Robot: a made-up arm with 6 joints.
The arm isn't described. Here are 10 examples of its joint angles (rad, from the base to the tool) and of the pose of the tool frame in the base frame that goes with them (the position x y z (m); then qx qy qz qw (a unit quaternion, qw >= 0)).
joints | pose
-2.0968 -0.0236 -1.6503 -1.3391 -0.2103 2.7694 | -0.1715 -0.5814 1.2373 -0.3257 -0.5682 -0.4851 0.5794
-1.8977 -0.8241 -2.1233 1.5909 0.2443 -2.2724 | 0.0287 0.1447 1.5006 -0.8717 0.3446 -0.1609 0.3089
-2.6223 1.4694 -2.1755 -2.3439 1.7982 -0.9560 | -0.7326 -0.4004 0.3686 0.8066 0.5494 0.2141 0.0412
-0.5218 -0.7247 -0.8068 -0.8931 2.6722 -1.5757 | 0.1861 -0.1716 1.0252 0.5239 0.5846 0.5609 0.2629
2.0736 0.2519 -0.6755 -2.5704 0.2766 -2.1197 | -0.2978 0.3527 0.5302 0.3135 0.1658 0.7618 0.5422
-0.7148 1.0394 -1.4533 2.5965 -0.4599 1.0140 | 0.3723 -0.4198 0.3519 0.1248 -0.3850 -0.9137 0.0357
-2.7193 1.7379 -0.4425 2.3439 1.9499 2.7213 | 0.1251 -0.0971 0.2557 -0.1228 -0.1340 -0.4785 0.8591
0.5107 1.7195 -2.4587 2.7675 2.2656 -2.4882 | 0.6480 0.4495 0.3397 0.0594 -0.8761 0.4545 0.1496
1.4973 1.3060 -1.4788 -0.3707 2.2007 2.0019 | 0.0537 0.4417 0.2124 -0.6834 0.3466 0.0125 0.6425
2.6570 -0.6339 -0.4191 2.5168 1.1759 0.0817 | -0.3915 0.1447 0.8398 -0.5752 -0.7460 -0.3351 0.0208
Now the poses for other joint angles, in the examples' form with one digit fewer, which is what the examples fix.
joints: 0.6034 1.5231 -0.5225 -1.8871 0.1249 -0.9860
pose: -0.077 0.027 0.258 -0.122 -0.031 -0.667 0.734
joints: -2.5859 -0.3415 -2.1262 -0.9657 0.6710 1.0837
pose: -0.162 -0.202 1.549 -0.565 0.172 -0.727 0.349
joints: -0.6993 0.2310 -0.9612 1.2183 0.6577 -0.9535
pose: 0.482 -0.400 0.664 0.244 -0.100 0.326 0.908
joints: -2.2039 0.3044 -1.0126 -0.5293 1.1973 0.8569
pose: -0.350 -0.539 0.598 0.487 0.190 -0.658 0.542
